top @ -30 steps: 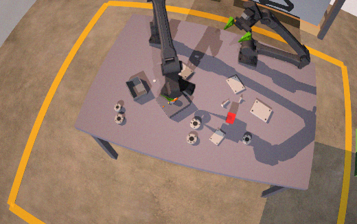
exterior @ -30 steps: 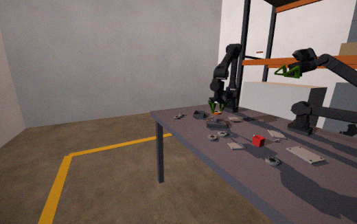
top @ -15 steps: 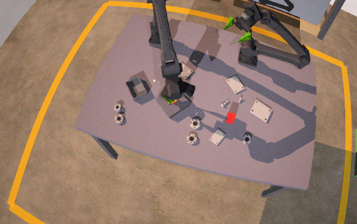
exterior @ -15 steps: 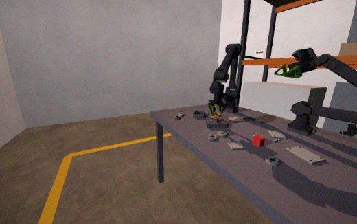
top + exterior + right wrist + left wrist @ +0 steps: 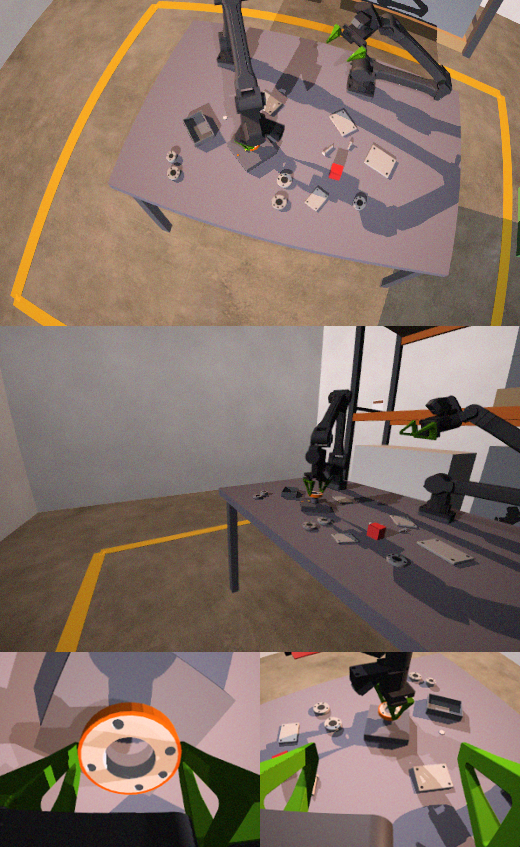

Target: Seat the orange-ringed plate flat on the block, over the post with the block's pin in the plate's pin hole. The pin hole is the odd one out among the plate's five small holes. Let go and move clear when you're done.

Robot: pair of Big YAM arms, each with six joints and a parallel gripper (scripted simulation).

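My right gripper is now 20 mm short of the dark grey block, 20 mm to the left of it and 50 mm above it. Round my right hand: bolt (50 mm behind, 260 mm to the left, 60 mm below); then dark box (30 mm behind, 210 mm to the right, 60 mm below); then nut (110 mm behind, 130 mm to the right, 70 mm below).
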